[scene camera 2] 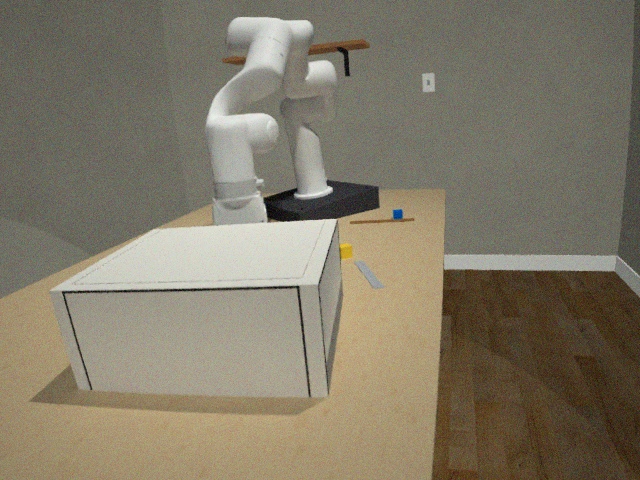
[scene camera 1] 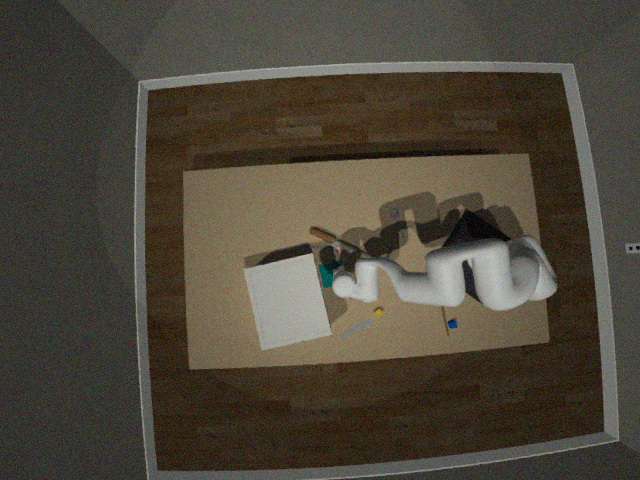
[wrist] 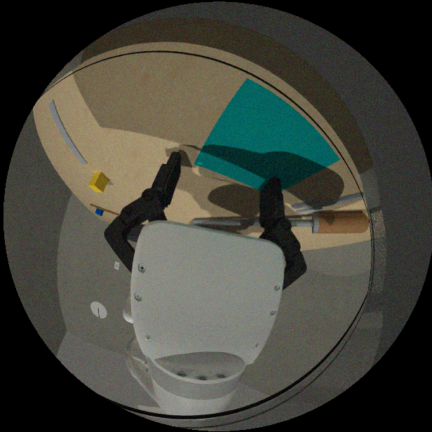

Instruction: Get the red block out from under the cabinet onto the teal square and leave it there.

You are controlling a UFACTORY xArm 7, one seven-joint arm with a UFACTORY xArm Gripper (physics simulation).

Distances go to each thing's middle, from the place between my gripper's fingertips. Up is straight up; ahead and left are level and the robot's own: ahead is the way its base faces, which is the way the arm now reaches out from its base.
Labels:
The teal square (wrist: 258, 136) lies 40 mm ahead of my hand, 10 mm to the right of it and 10 mm below it. From my hand the other things lie so: hook tool (wrist: 321, 222): 140 mm to the right, 40 mm behind, 10 mm above.

